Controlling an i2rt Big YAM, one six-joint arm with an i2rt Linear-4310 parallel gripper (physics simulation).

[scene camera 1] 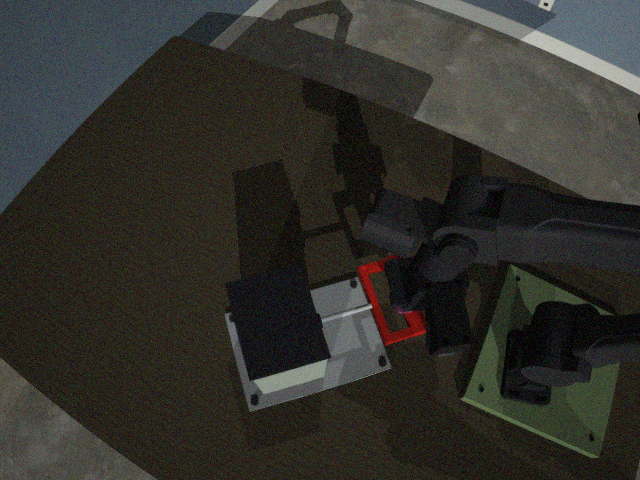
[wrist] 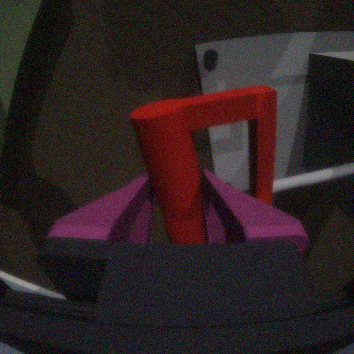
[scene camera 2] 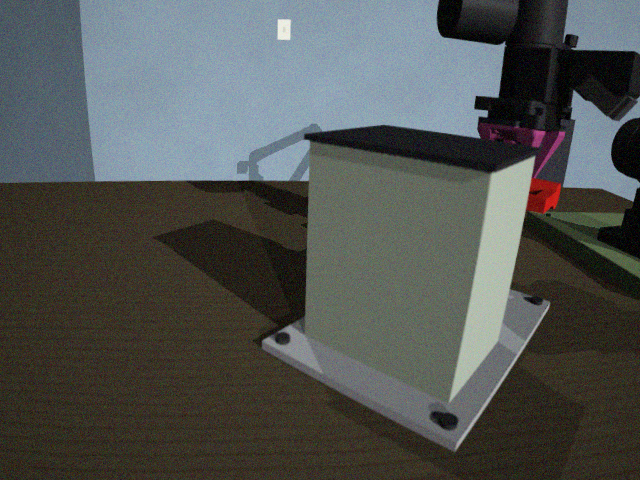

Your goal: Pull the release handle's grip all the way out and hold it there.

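The release handle's red grip is a rectangular loop with a thick round bar on its outer side. A pale rod joins it to the housing, a pale green box with a dark top. A long stretch of the rod shows between housing and grip. My gripper is shut on the round bar, with a magenta finger on each side of it. In the wrist view the grip looks slightly turned relative to the fingers. In scene camera 1 the arm hides part of the bar.
The housing stands on a grey base plate with dark bolts at its corners. A green plate under the arm's dark base lies on the side of the grip away from the housing.
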